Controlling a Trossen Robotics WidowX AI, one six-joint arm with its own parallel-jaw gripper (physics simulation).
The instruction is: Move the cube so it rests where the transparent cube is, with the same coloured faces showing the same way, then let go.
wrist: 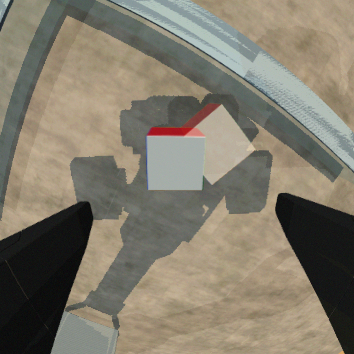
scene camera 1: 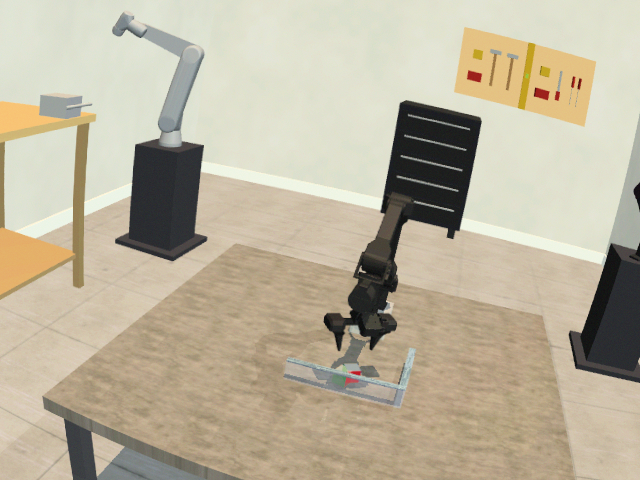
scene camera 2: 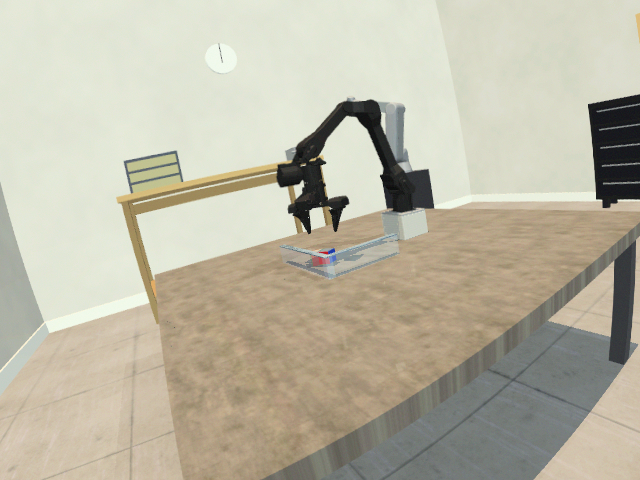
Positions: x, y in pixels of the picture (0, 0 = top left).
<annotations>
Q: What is my gripper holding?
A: Nothing.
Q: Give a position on an L-shaped wall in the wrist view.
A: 208, 44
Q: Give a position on an L-shaped wall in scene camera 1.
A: At 348, 384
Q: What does the cube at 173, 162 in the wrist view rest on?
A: The table.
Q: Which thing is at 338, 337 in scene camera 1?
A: My gripper.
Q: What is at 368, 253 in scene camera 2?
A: An L-shaped wall.
</annotations>
